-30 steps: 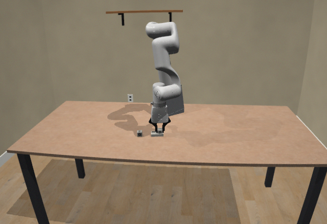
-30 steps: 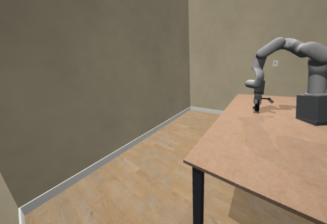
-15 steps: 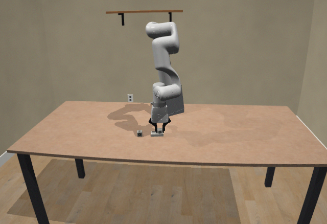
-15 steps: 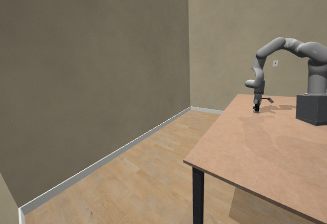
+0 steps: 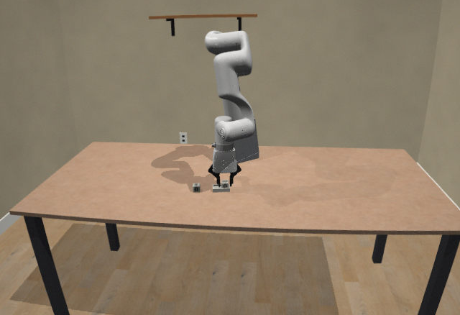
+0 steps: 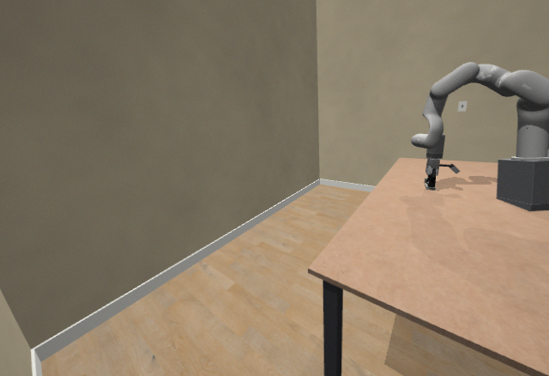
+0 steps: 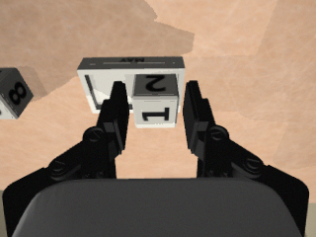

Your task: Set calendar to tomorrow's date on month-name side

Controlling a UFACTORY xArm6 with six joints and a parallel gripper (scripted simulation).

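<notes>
Now: the calendar tray 3 cm below my hand and 2 cm to the right of it.
</notes>
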